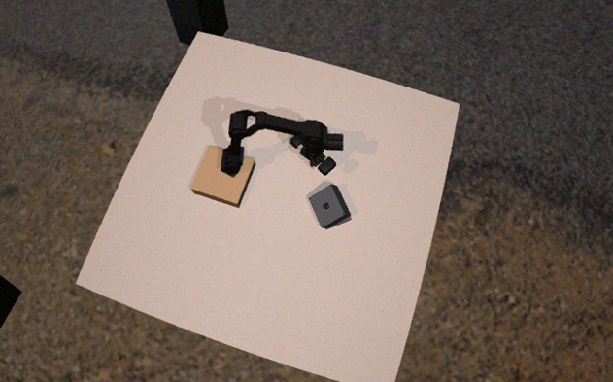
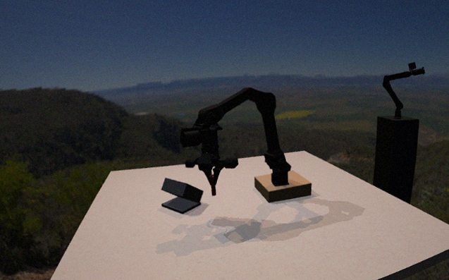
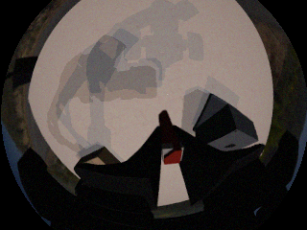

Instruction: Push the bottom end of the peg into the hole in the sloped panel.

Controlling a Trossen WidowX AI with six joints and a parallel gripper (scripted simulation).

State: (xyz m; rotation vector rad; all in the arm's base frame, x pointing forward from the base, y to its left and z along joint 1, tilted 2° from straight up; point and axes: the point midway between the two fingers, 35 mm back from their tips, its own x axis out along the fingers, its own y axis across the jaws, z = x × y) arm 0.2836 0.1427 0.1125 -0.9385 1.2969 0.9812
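My gripper tip is now 13 cm short of the sloped panel, 11 cm to the left of it and 6 cm above it. From my gripper tip the other things lie so: red peg 2 cm above.
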